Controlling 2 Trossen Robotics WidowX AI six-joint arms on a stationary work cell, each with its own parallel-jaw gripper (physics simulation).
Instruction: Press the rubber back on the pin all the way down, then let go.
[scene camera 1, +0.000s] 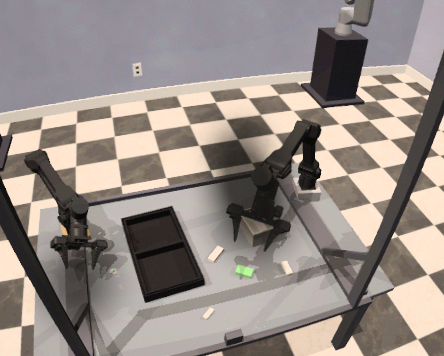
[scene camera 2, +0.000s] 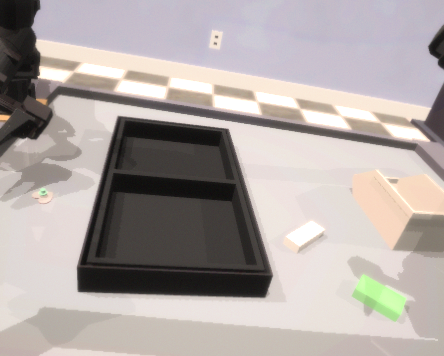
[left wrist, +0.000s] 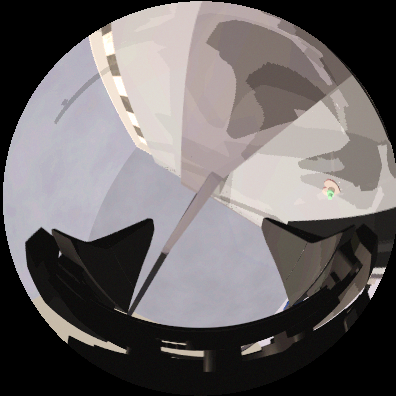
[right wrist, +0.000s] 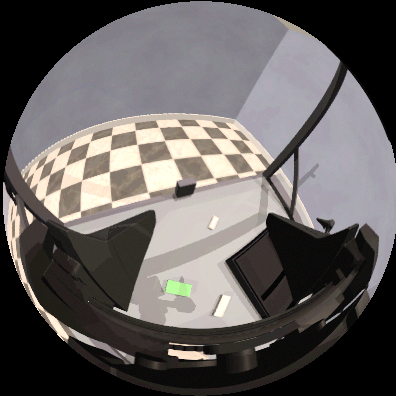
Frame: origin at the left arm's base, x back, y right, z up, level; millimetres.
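Seen in the pictures: left gripper, fingertip midpoint: (scene camera 1: 80, 269) (left wrist: 209, 224) (right wrist: 311, 224); right gripper, fingertip midpoint: (scene camera 1: 249, 246) (left wrist: 285, 306) (right wrist: 213, 217); right arm's base, origin of the base link: (scene camera 1: 307, 184).
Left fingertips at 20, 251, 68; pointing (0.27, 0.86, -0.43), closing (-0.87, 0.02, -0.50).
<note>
Offsets run from my left fingertips to a thing's top centre, as dx, dy, dz. "*": to the spot under its first point.
The pin with its back shows as a small pinkish piece {-103, -22, -83} (scene camera 1: 113, 271) (scene camera 2: 45, 199) (left wrist: 331, 185) on the grey table, left of the black tray. A green knob {-104, -18, -80} (scene camera 2: 43, 191) (left wrist: 330, 194) stands up from its middle. It is too small to tell how far down the back sits. My left gripper (scene camera 1: 80, 266) (left wrist: 209, 224) is open and empty, above the table to the left of the pin in scene camera 1. In scene camera 2 part of it shows at the left edge. My right gripper (scene camera 1: 251, 245) (right wrist: 213, 217) is open and empty, above the beige box, far from the pin.
The black two-compartment tray {-286, -24, -55} (scene camera 1: 175, 293) (scene camera 2: 175, 282) lies right of the pin. A beige box {* -653, +46, -81} (scene camera 1: 256, 230) (scene camera 2: 382, 212), a green block {-517, +190, -79} (scene camera 1: 244, 271) (scene camera 2: 379, 297) (right wrist: 178, 288) and white blocks {-464, +75, -79} (scene camera 1: 216, 254) (scene camera 2: 305, 236) lie farther right. Dark frame posts flank the table.
</note>
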